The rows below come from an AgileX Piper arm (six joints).
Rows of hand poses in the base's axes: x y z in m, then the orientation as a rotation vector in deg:
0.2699 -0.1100 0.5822 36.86 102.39 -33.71
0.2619 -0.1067 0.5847 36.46 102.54 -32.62
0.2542 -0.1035 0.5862 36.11 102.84 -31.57
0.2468 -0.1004 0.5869 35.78 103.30 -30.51
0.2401 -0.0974 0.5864 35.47 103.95 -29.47
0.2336 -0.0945 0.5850 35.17 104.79 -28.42
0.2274 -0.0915 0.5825 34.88 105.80 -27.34
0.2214 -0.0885 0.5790 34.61 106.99 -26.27
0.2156 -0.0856 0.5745 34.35 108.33 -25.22
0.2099 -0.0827 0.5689 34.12 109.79 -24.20
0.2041 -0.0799 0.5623 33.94 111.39 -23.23
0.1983 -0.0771 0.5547 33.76 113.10 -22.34
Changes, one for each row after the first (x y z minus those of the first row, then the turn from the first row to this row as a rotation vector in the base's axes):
-0.0080 0.0033 0.0025 0.49 -0.25 0.84
-0.0157 0.0065 0.0040 1.03 -0.34 1.64
-0.0231 0.0096 0.0047 1.66 -0.29 2.44
-0.0298 0.0126 0.0042 2.35 -0.06 3.22
-0.0363 0.0155 0.0028 3.12 0.35 4.02
-0.0425 0.0185 0.0003 3.98 0.91 4.83
-0.0485 0.0215 -0.0032 4.91 1.64 5.63
-0.0543 0.0244 -0.0077 5.88 2.52 6.41
-0.0600 0.0273 -0.0133 6.90 3.53 7.15
-0.0658 0.0301 -0.0199 7.96 4.69 7.83
-0.0716 0.0329 -0.0275 9.00 5.99 8.47

